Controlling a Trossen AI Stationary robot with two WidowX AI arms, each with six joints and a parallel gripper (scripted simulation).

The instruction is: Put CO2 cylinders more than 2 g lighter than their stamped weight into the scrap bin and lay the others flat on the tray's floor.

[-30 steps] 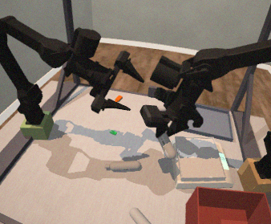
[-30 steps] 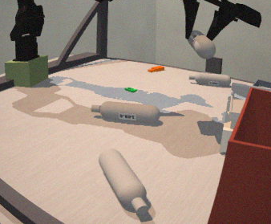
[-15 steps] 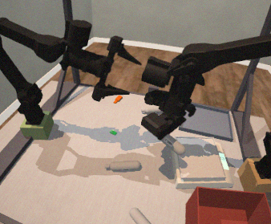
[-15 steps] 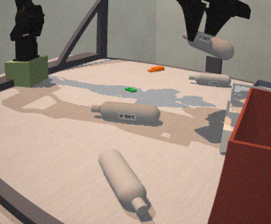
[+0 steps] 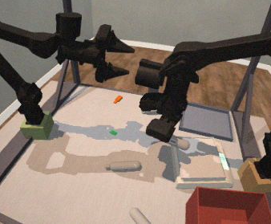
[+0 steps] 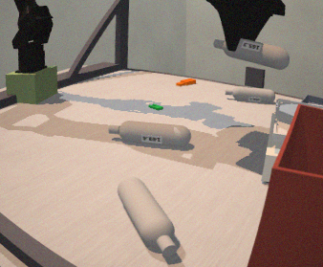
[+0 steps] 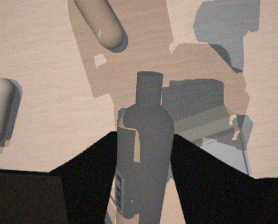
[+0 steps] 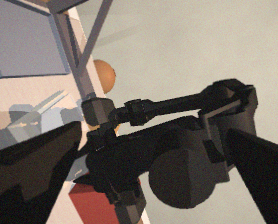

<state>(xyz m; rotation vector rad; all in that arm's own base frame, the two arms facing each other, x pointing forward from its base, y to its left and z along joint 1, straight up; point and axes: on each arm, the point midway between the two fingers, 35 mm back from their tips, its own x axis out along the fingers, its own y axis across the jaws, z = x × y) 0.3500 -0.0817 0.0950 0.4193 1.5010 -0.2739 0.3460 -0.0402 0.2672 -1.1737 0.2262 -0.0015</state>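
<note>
The scale platform is 2 cm behind my left hand, 13 cm to the left of it and 13 cm below it. The rest, counted from my left hand: scale: 2 cm behind, 14 cm to the left, 14 cm below; small green piece: 9 cm behind, 20 cm to the right, 18 cm below; red scrap bin: 19 cm ahead, 22 cm to the left, 15 cm below.
</note>
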